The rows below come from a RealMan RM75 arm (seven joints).
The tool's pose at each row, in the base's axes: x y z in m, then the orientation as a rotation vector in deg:
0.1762, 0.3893, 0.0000, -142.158, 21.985, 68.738
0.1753, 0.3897, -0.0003, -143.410, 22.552, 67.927
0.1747, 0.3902, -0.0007, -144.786, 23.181, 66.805
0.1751, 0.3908, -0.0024, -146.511, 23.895, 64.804
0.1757, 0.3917, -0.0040, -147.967, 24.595, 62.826
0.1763, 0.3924, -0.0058, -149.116, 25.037, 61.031
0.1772, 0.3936, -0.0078, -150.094, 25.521, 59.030
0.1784, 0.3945, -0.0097, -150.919, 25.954, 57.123
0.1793, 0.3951, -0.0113, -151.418, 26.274, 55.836
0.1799, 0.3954, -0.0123, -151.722, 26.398, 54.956
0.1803, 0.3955, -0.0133, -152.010, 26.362, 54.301
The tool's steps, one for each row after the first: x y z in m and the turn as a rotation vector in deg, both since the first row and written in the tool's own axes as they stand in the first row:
-0.0003, 0.0001, 0.0010, -0.574, 1.049, 0.449
-0.0004, -0.0001, 0.0018, -1.118, 2.327, 0.886
0.0011, -0.0004, 0.0028, -1.593, 4.249, 1.229
0.0027, -0.0012, 0.0037, -1.888, 6.043, 1.518
0.0044, -0.0017, 0.0046, -2.072, 7.575, 1.620
0.0064, -0.0027, 0.0056, -2.048, 9.167, 1.664
0.0086, -0.0036, 0.0063, -1.962, 10.642, 1.671
0.0103, -0.0042, 0.0068, -1.862, 11.621, 1.685
0.0115, -0.0045, 0.0071, -1.784, 12.265, 1.625
0.0125, -0.0045, 0.0075, -1.803, 12.749, 1.511

